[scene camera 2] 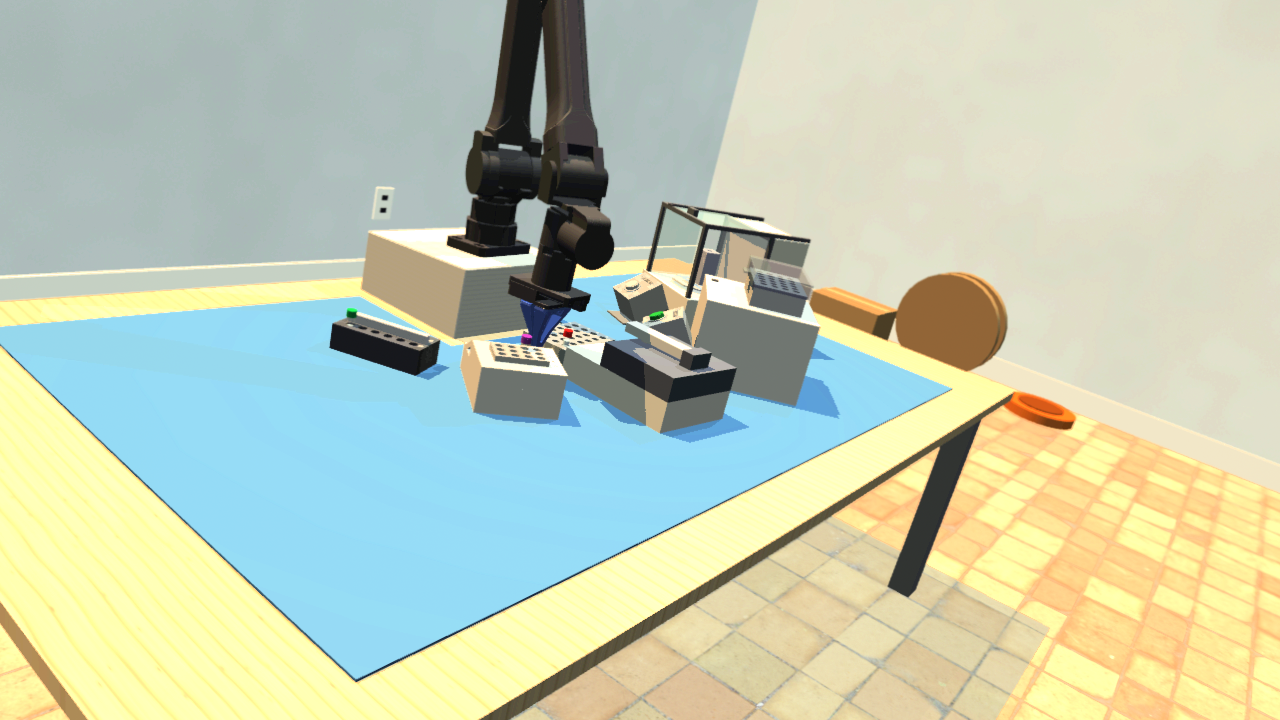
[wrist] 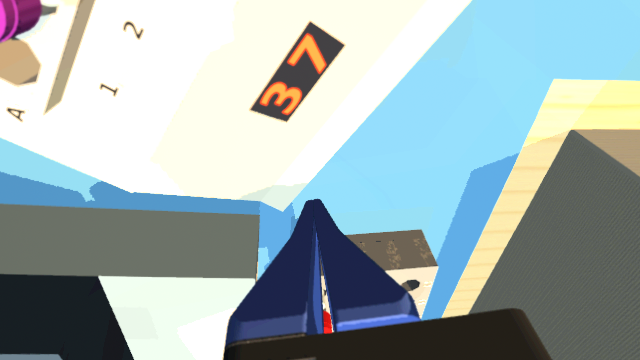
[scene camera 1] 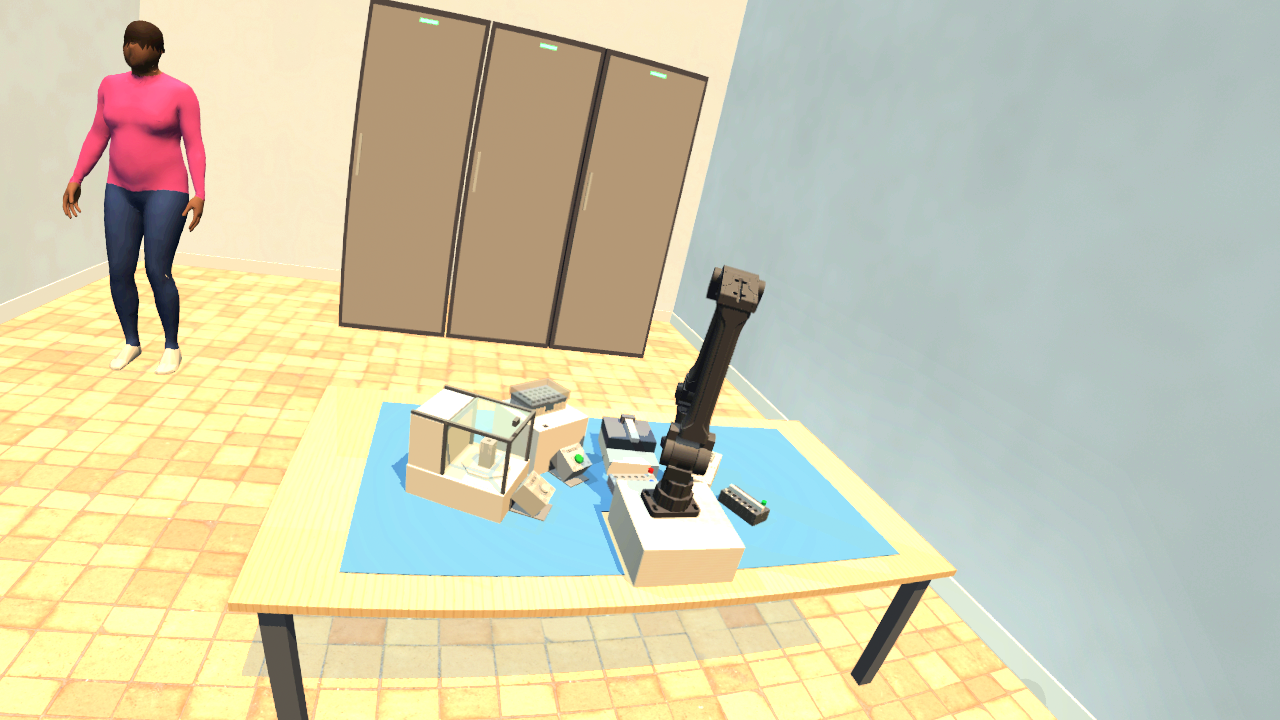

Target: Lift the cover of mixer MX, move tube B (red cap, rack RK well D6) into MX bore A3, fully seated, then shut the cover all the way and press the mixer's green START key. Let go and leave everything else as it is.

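Frame: origin at the arm's base, x ahead, y left, z up, level; millimetres.
Seen in the pictures: gripper, fingertip midpoint: (wrist: 314, 209); arm's base, origin of the base link: (scene camera 2: 488, 249) (scene camera 1: 669, 505).
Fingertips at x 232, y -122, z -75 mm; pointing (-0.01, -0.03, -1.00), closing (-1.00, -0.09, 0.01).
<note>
Offsets run from my fingertips to a thing's top centre. "spot": to the spot under its first point.
My gripper (scene camera 2: 539, 327) (wrist: 314, 209) is shut with nothing between its blue fingers. It points down, low between the tube rack @[dx -29, dy +116, dz -1 mm] (scene camera 2: 582, 337) (wrist: 393, 251) and a beige block @[dx +40, dy -95, dz +38 mm] (scene camera 2: 515, 383) that has a "37" display @[spot: dx +5, dy -70, dz +18 mm] (wrist: 297, 71). The red-capped tube @[dx +0, dy +69, dz +23 mm] (scene camera 2: 567, 332) (scene camera 1: 650, 469) stands in the rack just beside the fingers; in the wrist view its cap @[spot: dx -5, dy +64, dz +19 mm] (wrist: 327, 321) shows as a sliver through the gap at the finger bases. The mixer @[dx +139, dy +86, dz +70 mm] (scene camera 2: 666, 376) (scene camera 1: 627, 432) with a dark cover and a bar handle stands next to the rack; its cover lies flat. A small slanted box carries a green key @[dx +26, dy +264, dz +43 mm] (scene camera 2: 656, 315) (scene camera 1: 579, 459).
A magenta-capped tube @[dx +55, dy -96, dz +56 mm] (scene camera 2: 526, 337) (wrist: 15, 15) stands in the beige block. A black tube strip @[spot: dx -102, dy -192, dz -4 mm] (scene camera 2: 383, 345) (scene camera 1: 743, 503), the arm's pedestal (scene camera 2: 429, 277) (scene camera 1: 685, 546), a glass-sided enclosure @[spot: dx -92, dy +600, dz +7 mm] (scene camera 1: 447, 492) and a grey box @[dx +124, dy +325, dz +158 mm] (scene camera 2: 756, 345) crowd the mat. A person (scene camera 1: 143, 179) stands far off.
</note>
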